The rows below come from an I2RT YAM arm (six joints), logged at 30 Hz.
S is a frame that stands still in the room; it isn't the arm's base.
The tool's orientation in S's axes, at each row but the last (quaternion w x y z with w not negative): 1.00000, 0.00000, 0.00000, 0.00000; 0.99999, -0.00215, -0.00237, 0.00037; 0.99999, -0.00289, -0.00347, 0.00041; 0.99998, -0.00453, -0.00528, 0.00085; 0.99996, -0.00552, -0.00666, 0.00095; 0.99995, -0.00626, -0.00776, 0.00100; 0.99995, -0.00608, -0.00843, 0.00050; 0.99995, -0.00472, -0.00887, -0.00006; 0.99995, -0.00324, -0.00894, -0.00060; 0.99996, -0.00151, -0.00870, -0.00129; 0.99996, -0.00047, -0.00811, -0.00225; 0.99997, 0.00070, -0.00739, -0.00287; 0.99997, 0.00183, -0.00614, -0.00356
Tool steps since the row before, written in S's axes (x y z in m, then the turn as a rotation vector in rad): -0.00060, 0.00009, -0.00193, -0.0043, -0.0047, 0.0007; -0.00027, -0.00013, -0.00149, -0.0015, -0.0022, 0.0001; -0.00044, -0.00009, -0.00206, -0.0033, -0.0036, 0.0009; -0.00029, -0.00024, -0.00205, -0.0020, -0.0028, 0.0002; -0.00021, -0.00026, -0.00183, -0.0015, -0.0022, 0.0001; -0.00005, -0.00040, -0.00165, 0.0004, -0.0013, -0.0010; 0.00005, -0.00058, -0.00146, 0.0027, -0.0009, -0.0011; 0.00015, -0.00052, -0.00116, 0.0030, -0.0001, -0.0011; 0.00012, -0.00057, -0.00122, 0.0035, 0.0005, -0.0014; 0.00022, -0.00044, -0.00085, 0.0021, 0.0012, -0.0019; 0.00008, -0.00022, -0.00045, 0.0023, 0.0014, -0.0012; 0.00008, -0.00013, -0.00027, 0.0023, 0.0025, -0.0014; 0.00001, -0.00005, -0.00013, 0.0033, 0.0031, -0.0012
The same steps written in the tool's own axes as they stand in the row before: -0.00060, 0.00009, -0.00193, -0.0043, -0.0047, 0.0007; -0.00028, -0.00012, -0.00149, -0.0015, -0.0022, 0.0001; -0.00045, -0.00008, -0.00206, -0.0033, -0.0036, 0.0009; -0.00031, -0.00022, -0.00205, -0.0020, -0.0028, 0.0002; -0.00023, -0.00024, -0.00183, -0.0015, -0.0022, 0.0001; -0.00008, -0.00038, -0.00165, 0.0004, -0.0013, -0.0010; 0.00002, -0.00056, -0.00147, 0.0027, -0.0009, -0.0012; 0.00013, -0.00051, -0.00117, 0.0030, -0.0001, -0.0012; 0.00010, -0.00056, -0.00123, 0.0035, 0.0005, -0.0015; 0.00021, -0.00044, -0.00086, 0.0021, 0.0012, -0.0019; 0.00007, -0.00022, -0.00045, 0.0023, 0.0014, -0.0012; 0.00008, -0.00013, -0.00027, 0.0023, 0.0025, -0.0014; 0.00001, -0.00005, -0.00013, 0.0033, 0.0031, -0.0013
